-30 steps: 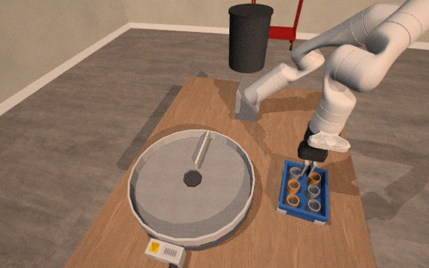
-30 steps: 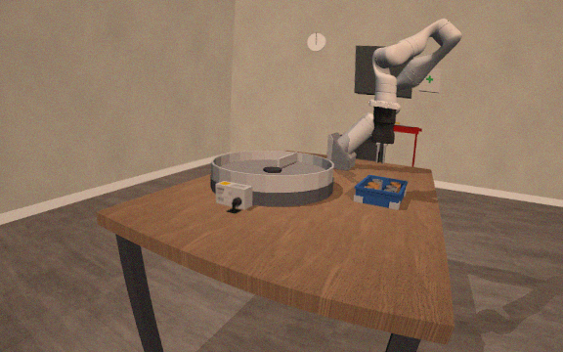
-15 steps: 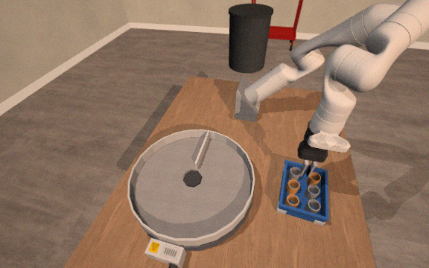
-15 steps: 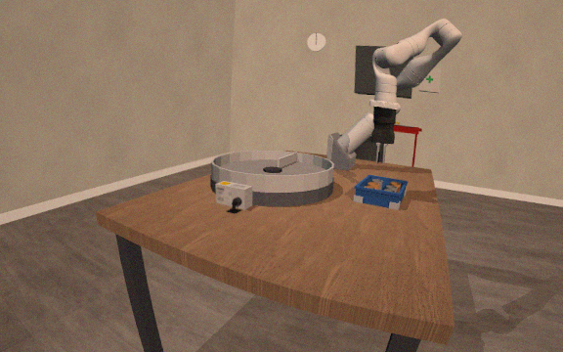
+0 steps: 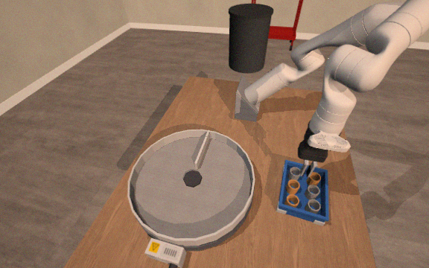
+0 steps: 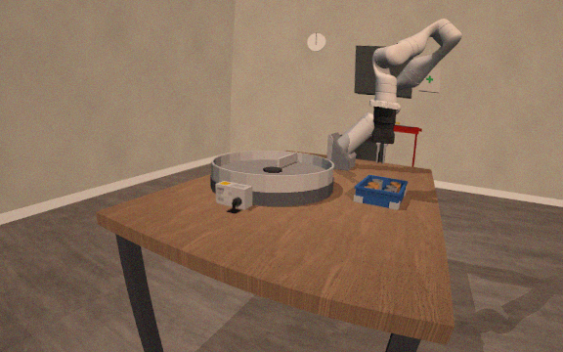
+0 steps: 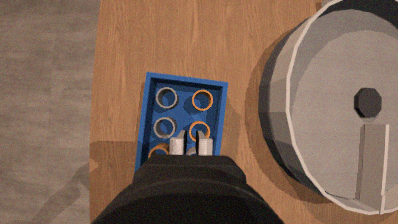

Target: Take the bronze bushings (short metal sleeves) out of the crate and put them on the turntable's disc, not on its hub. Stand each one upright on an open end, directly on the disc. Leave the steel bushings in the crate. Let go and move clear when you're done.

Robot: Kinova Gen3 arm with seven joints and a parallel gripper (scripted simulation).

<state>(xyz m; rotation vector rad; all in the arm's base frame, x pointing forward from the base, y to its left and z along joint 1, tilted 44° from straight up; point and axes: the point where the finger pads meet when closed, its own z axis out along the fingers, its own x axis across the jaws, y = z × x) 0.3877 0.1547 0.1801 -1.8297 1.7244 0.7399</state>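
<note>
Now: the blue crate 20 mm to the left of my hand and 110 mm below it. The rest, counted from my hand: grey turntable disc: 80 mm ahead, 360 mm to the right, 80 mm below.
</note>
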